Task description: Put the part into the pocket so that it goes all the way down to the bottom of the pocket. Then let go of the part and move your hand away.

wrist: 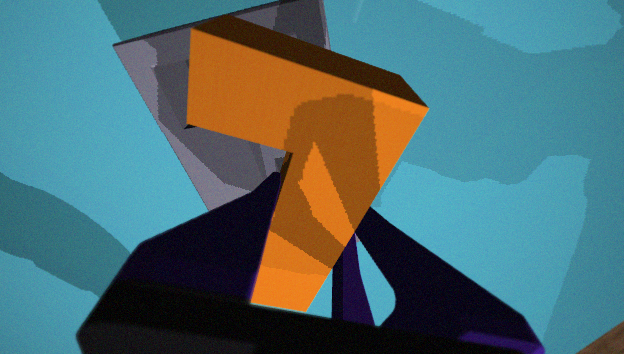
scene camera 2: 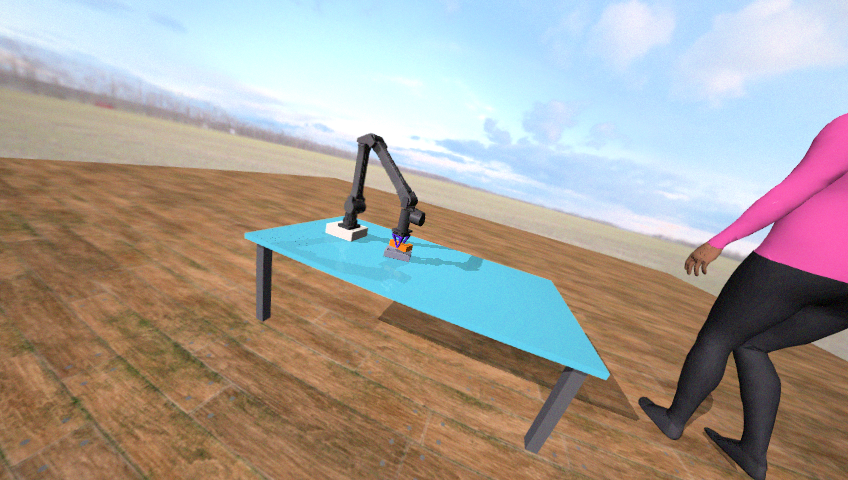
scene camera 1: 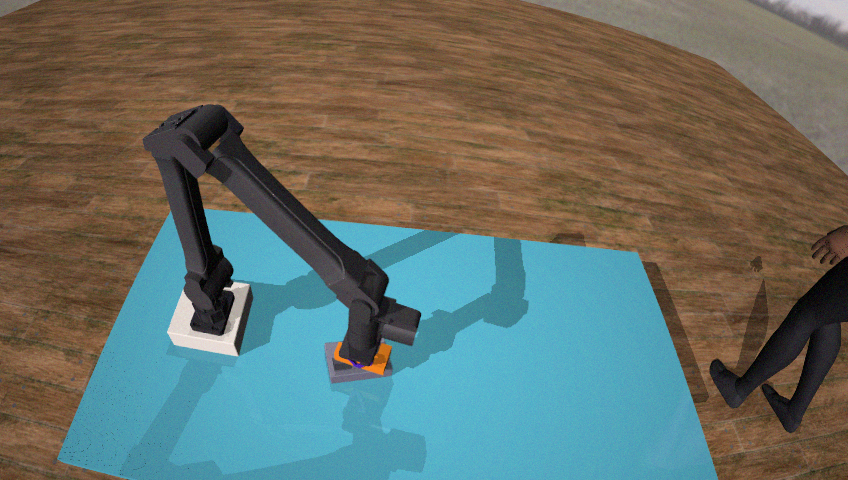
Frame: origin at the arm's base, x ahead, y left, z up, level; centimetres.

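Seen in the pictures: gripper, fingertip midpoint: [wrist: 309,192] [scene camera 2: 398,247] [scene camera 1: 359,360]; arm's base, origin of the base link: [scene camera 2: 349,226] [scene camera 1: 213,312].
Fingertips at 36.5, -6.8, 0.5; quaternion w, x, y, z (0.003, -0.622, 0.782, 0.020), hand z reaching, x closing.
Offsets run from my fingertips to a thing's top centre, as dx, dy, dz. Level surfaces: height alone.
An orange, angular L-shaped part {+0.6, +1.4, +2.8} [scene camera 1: 380,364] [scene camera 2: 406,247] [wrist: 240,90] is held by my gripper [scene camera 1: 358,362] [scene camera 2: 399,241] [wrist: 309,192], whose purple fingers are shut on one arm of it. The grey block with the pocket {-0.6, +2.6, -2.6} [scene camera 1: 348,377] [scene camera 2: 396,256] [wrist: 141,65] is on the table under the part. The part is over the block, not down in the pocket. It is turned relative to the block's edges and sticks out past one side in the wrist view. It covers much of the pocket. Whether it touches the rim, I cannot tell.
The blue table {dz -6.2} [scene camera 1: 535,386] [scene camera 2: 476,303] carries the arm's white base block [scene camera 1: 205,344] [scene camera 2: 339,232], to the left of the grey block. A person in black leggings [scene camera 1: 791,350] [scene camera 2: 755,309] is beyond the table's right end.
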